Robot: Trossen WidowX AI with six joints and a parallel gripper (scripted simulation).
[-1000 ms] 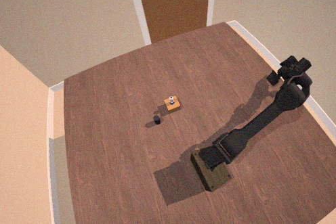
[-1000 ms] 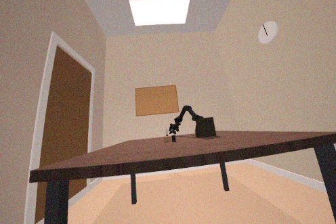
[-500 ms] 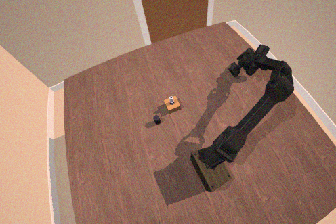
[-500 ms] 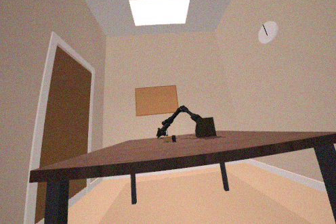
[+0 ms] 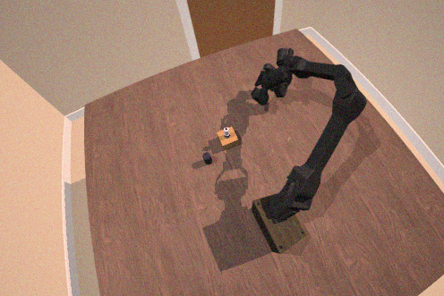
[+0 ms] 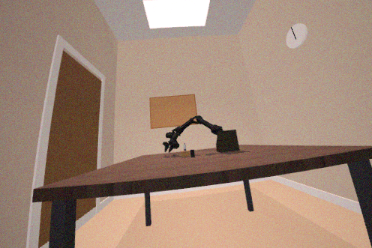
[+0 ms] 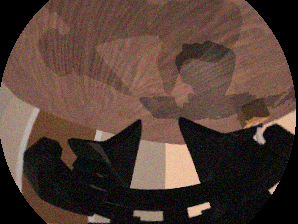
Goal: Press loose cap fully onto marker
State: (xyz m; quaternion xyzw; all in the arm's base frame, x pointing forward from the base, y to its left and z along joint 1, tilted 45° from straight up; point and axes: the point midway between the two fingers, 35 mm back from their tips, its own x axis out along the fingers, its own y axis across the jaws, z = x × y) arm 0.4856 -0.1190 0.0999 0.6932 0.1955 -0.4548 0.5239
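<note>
Right now the marker cap is 23 cm behind my gripper tip, 28 cm to the left of it and 1 cm below it.
</note>
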